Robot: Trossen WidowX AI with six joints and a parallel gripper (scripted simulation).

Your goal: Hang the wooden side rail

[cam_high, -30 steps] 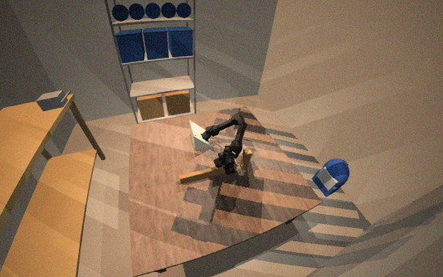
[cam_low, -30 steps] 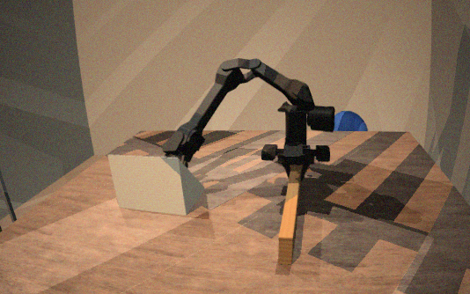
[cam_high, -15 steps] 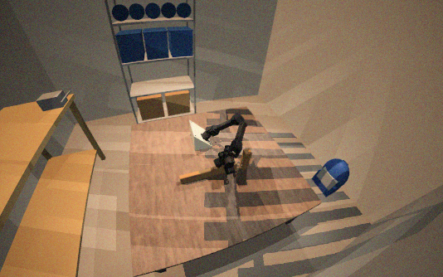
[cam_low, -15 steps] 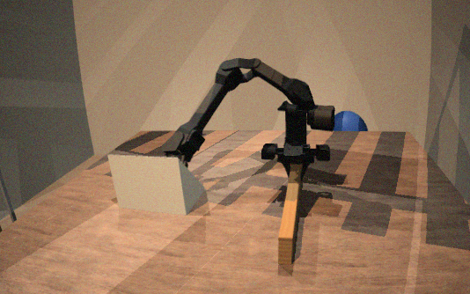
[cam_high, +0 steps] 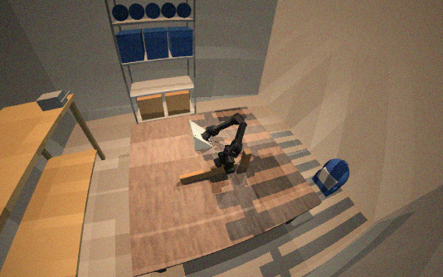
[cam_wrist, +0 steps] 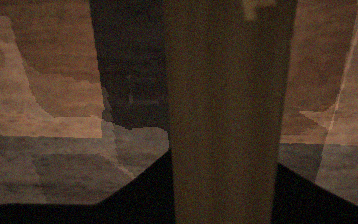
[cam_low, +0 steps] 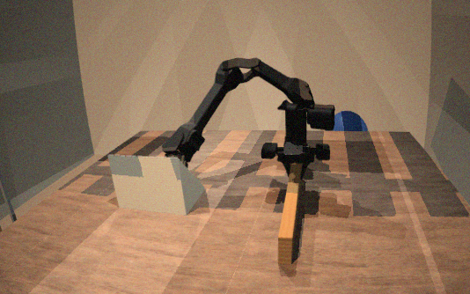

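My gripper tip is now 16 cm to the right of the headboard post and 4 cm below it.
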